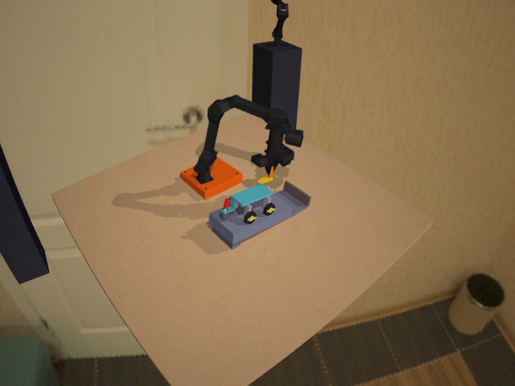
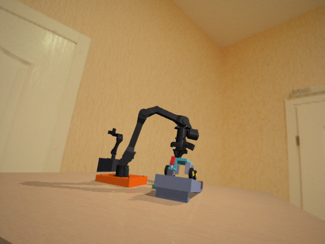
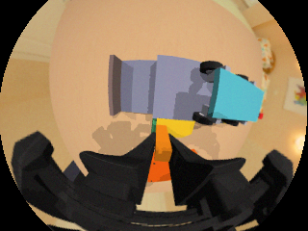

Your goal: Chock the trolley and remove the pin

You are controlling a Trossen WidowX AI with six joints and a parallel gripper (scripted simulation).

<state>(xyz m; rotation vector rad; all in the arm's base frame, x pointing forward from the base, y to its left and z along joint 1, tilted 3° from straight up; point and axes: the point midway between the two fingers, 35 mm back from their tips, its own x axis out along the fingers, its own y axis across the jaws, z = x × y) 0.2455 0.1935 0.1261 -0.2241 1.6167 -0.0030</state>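
Right now the red-headed stop pin is 25 cm to the right of my gripper tip, 8 cm ahead of it and 1 cm below it. Also, from my gripper tip: raised end wall 12 cm to the left, 12 cm below, 5 cm ahead; teal trolley 15 cm to the right, 9 cm ahead, 3 cm below; yellow chock 2 cm to the right, 1 cm ahead.
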